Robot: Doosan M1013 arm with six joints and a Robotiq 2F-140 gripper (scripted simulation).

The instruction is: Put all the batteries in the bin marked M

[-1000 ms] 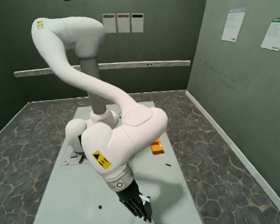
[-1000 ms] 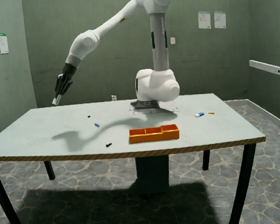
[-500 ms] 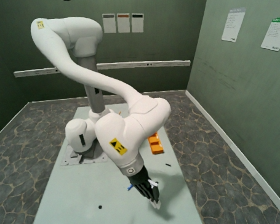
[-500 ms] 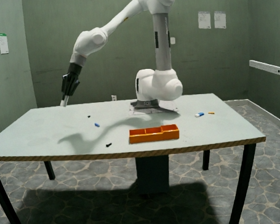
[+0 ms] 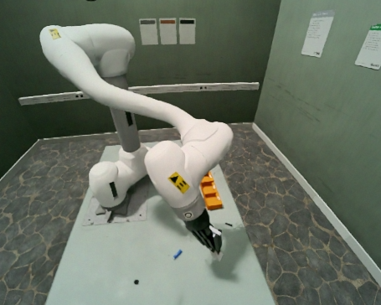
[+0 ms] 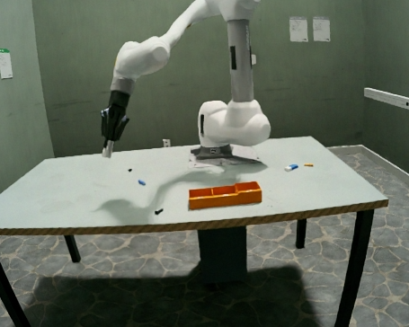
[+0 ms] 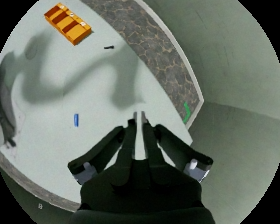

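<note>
The orange bin lies 420 mm to the left of my hand, 180 mm below it and 40 mm ahead of it. The rest, counted from my hand: black dot-like piece 310 mm behind, 200 mm below, 40 mm to the right; then white object 710 mm to the left, 240 mm behind, 200 mm below.
</note>
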